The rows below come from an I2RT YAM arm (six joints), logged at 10 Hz.
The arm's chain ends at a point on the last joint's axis. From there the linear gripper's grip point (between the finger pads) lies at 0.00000 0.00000 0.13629 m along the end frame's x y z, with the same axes.
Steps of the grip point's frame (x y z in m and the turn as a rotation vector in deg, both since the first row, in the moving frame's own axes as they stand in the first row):
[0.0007 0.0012 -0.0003 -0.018 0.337 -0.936]
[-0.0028 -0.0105 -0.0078 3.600 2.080 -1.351]
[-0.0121 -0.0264 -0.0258 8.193 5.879 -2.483]
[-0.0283 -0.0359 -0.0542 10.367 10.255 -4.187]
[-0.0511 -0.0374 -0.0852 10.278 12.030 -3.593]
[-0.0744 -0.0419 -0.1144 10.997 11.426 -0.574]
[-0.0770 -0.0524 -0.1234 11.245 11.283 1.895]
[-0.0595 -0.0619 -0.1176 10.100 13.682 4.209]
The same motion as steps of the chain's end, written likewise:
[-0.0001 0.0012 -0.0003 -0.018 0.337 -0.936]
[-0.0076 -0.0019 -0.0074 3.600 2.080 -1.351]
[-0.0256 -0.0067 -0.0237 8.193 5.879 -2.483]
[-0.0515 -0.0106 -0.0498 10.367 10.255 -4.187]
[-0.0786 -0.0124 -0.0800 10.278 12.030 -3.593]
[-0.1011 -0.0159 -0.1092 10.997 11.426 -0.574]
[-0.1039 -0.0264 -0.1182 11.245 11.283 1.895]
[-0.0924 -0.0394 -0.1116 10.100 13.682 4.209]

